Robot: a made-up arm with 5 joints.
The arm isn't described. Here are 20 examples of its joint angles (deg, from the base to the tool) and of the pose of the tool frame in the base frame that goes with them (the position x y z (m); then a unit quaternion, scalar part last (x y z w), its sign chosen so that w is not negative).
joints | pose
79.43 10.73 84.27 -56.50 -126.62 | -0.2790 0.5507 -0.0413 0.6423 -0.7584 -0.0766 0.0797
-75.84 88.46 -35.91 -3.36 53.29 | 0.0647 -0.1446 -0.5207 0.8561 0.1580 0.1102 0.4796
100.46 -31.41 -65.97 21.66 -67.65 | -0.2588 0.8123 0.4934 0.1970 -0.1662 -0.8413 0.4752
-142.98 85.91 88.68 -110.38 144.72 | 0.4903 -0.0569 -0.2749 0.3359 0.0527 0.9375 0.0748
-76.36 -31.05 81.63 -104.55 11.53 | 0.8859 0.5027 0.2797 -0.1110 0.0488 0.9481 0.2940
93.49 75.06 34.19 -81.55 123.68 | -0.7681 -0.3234 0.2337 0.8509 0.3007 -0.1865 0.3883
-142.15 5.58 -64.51 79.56 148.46 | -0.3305 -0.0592 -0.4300 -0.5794 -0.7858 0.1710 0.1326
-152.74 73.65 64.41 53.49 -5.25 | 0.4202 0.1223 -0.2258 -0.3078 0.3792 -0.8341 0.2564
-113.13 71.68 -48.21 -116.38 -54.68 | -0.2855 -0.1156 -0.5280 0.8410 0.4061 -0.0798 0.3486
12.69 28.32 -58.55 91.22 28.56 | 0.1402 0.3309 0.8145 0.0133 0.3970 -0.3414 0.8519
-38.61 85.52 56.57 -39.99 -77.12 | -0.0656 0.0667 0.3154 0.5428 -0.0260 -0.6386 0.5449
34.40 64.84 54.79 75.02 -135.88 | -0.1871 -0.5397 0.7203 -0.4790 -0.7062 0.5042 0.1326
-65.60 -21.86 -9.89 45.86 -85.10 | 0.5516 0.8983 -0.3279 -0.6266 0.1146 -0.6816 0.3602
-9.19 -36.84 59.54 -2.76 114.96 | 0.3978 0.6148 0.8280 -0.4633 0.0529 0.8176 0.3378
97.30 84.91 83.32 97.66 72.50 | -0.1273 0.1671 -0.1213 -0.7865 0.5684 -0.2230 0.0928
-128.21 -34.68 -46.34 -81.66 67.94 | -0.4748 0.2018 -0.6559 -0.8514 -0.4865 -0.0884 0.1752
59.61 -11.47 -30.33 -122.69 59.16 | 0.2080 0.5240 0.8971 -0.2964 0.0835 0.9491 0.0662
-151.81 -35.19 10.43 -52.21 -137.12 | 0.0139 0.8511 -0.2555 -0.6760 0.5993 0.0278 0.4279
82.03 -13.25 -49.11 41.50 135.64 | -0.1239 0.0088 0.7244 -0.2047 -0.1816 0.6304 0.7264
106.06 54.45 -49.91 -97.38 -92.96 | -0.3691 -0.2867 0.2305 0.0072 -0.5163 0.4668 0.7180
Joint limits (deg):
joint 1: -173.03..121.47
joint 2: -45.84..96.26
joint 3: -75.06..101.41
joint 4: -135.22..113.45
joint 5: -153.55..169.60
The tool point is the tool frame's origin. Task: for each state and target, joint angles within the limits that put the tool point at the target. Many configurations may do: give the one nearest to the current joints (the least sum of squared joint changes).
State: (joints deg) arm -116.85 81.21 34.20 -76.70 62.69
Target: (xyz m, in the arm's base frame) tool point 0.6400 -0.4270 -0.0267
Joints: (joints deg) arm -101.47 78.10 71.33 -105.35 96.89
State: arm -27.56 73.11 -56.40 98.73 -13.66
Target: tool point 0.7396 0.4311 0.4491
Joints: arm -29.27 63.11 -73.04 103.35 -16.64
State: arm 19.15 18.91 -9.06 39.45 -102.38
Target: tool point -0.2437 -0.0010 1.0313
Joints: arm 37.22 55.61 15.58 48.73 -108.53
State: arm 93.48 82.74 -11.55 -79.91 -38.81
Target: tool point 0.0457 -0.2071 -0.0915
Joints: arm 121.47 96.26 15.75 -35.37 -56.82
